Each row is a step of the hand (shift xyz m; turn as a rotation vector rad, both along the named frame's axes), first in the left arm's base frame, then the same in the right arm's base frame.
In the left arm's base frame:
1: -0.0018 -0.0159 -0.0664 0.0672 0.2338 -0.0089
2: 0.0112 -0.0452 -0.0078 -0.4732 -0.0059 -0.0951
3: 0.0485 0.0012 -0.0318 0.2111 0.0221 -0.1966
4: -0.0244 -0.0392 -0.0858 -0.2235 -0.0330 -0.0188
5: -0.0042 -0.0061 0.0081 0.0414 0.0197 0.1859
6: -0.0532 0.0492 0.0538 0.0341 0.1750 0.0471
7: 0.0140 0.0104 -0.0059 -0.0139 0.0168 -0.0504
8: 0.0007 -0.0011 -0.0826 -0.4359 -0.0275 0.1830
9: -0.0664 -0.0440 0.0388 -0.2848 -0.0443 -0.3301
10: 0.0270 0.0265 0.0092 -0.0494 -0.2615 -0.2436
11: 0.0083 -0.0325 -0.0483 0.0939 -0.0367 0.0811
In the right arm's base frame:
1: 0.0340 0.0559 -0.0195 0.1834 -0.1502 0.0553
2: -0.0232 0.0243 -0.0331 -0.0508 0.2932 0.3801
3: 0.0340 -0.0012 -0.0470 0.1995 0.0266 -0.2078
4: 0.0258 0.0927 -0.0156 -0.0627 0.1363 0.1700
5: -0.0107 -0.0004 0.0022 -0.1037 -0.1605 0.0116
6: -0.0154 -0.0389 0.0800 0.0967 -0.1425 0.0659
7: 0.0145 -0.0080 -0.0080 0.0428 0.0330 0.0099
8: 0.0559 0.0582 -0.0177 -0.2470 0.0919 0.3934
9: -0.0726 0.0276 0.0427 0.1278 0.3897 0.1543
10: 0.0184 -0.0333 -0.0082 -0.0257 0.3338 -0.1345
11: 0.0125 0.0473 -0.0326 -0.0586 -0.0817 -0.0815

